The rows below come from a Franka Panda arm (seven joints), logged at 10 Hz.
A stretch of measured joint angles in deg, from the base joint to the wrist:
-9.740, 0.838, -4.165, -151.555, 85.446, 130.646, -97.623
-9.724, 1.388, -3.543, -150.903, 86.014, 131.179, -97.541
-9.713, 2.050, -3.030, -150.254, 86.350, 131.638, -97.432
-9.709, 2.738, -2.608, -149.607, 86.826, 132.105, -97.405
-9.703, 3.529, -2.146, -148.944, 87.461, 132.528, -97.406
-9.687, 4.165, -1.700, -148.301, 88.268, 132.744, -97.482
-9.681, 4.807, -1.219, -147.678, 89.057, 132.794, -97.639
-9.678, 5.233, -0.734, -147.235, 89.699, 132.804, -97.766
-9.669, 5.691, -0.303, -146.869, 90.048, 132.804, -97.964
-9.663, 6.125, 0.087, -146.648, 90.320, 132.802, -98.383
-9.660, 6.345, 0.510, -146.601, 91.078, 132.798, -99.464
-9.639, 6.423, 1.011, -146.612, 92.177, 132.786, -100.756
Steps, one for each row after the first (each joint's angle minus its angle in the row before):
0.016, 0.550, 0.622, 0.652, 0.568, 0.533, 0.082
0.011, 0.662, 0.513, 0.649, 0.336, 0.459, 0.109
0.004, 0.688, 0.422, 0.647, 0.476, 0.467, 0.027
0.006, 0.791, 0.462, 0.663, 0.635, 0.423, -0.001
0.016, 0.636, 0.446, 0.643, 0.807, 0.216, -0.076
0.006, 0.642, 0.481, 0.623, 0.789, 0.050, -0.157
0.003, 0.426, 0.485, 0.443, 0.642, 0.010, -0.127
0.009, 0.458, 0.431, 0.366, 0.349, 0.000, -0.198
0.006, 0.434, 0.390, 0.221, 0.272, -0.002, -0.419
0.003, 0.220, 0.423, 0.047, 0.758, -0.004, -1.081
0.021, 0.078, 0.501, -0.011, 1.099, -0.012, -1.292

